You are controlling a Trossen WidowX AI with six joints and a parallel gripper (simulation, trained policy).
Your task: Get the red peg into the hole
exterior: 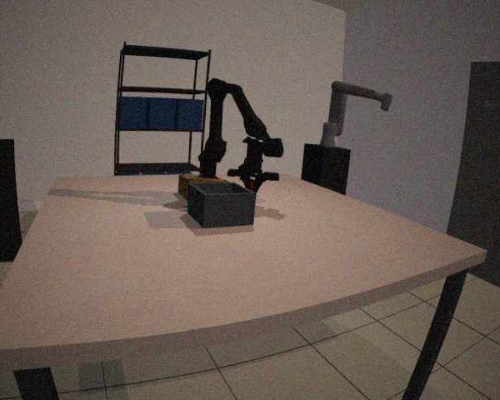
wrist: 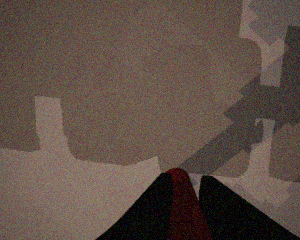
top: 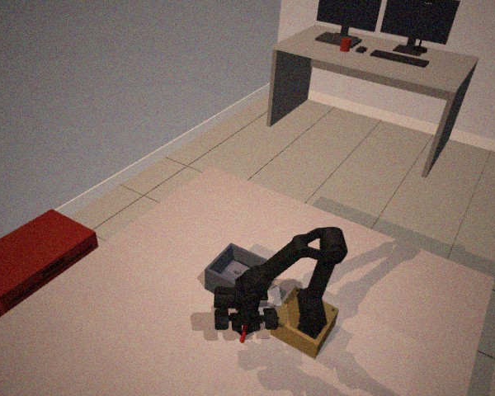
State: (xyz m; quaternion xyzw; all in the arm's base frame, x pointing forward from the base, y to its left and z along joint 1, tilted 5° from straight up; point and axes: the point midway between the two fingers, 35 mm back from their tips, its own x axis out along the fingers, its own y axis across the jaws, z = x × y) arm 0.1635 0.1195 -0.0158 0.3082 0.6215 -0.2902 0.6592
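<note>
My gripper tip is 15 cm short of the grey plate, 17 cm to the left of it and 2 cm below it. The rest, counted from my gripper tip: box: 15 cm ahead, 17 cm to the right; red peg: 1 cm to the left, 1 cm above.
</note>
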